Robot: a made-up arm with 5 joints. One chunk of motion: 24 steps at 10 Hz.
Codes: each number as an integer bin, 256 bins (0 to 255) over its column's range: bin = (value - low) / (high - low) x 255, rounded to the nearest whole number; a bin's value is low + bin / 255 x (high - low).
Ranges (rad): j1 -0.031..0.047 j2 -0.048..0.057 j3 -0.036..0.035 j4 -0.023..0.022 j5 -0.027..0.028
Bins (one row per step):
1: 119 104 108 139 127
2: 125 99 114 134 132
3: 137 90 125 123 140
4: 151 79 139 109 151
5: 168 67 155 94 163
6: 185 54 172 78 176
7: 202 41 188 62 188
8: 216 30 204 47 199
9: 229 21 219 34 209
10: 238 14 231 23 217
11: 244 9 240 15 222
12: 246 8 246 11 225
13: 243 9 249 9 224
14: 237 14 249 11 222
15: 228 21 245 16 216
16: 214 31 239 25 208
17: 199 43 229 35 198
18: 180 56 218 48 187
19: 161 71 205 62 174
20: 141 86 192 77 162
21: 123 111 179 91 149
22: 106 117 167 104 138
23: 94 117 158 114 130
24: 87 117 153 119 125
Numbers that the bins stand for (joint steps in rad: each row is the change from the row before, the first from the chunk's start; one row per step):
1: 0.00540 -0.00518 -0.00593 0.00153 0.00039
2: 0.00724 -0.00724 -0.00426 0.00065 0.00147
3: 0.01091 -0.01094 -0.00120 -0.00129 0.00320
4: 0.01519 -0.01547 0.00270 -0.00376 0.00557
5: 0.02039 -0.02041 0.00716 -0.00641 0.00816
6: 0.02559 -0.02576 0.01189 -0.00924 0.01096
7: 0.03079 -0.03112 0.01635 -0.01206 0.01355
8: 0.03507 -0.03565 0.02080 -0.01471 0.01592
9: 0.03905 -0.03935 0.02498 -0.01700 0.01808
10: 0.04180 -0.04224 0.02832 -0.01894 0.01980
11: 0.04364 -0.04429 0.03082 -0.02035 0.02088
12: 0.04425 -0.04471 0.03249 -0.02106 0.02153
13: 0.04333 -0.04429 0.03333 -0.02141 0.02131
14: 0.04149 -0.04224 0.03333 -0.02106 0.02088
15: 0.03874 -0.03935 0.03222 -0.02018 0.01959
16: 0.03446 -0.03524 0.03055 -0.01859 0.01786
17: 0.02987 -0.03029 0.02776 -0.01682 0.01571
18: 0.02406 -0.02494 0.02470 -0.01453 0.01333
19: 0.01825 -0.01876 0.02108 -0.01206 0.01053
20: 0.01213 -0.01259 0.01746 -0.00941 0.00794
21: 0.00662 -0.00229 0.01384 -0.00694 0.00514
22: 0.00142 0.00018 0.01050 -0.00465 0.00276
23: -0.00225 0.00018 0.00799 -0.00288 0.00104
24: -0.00439 0.00018 0.00660 -0.00200 -0.00004

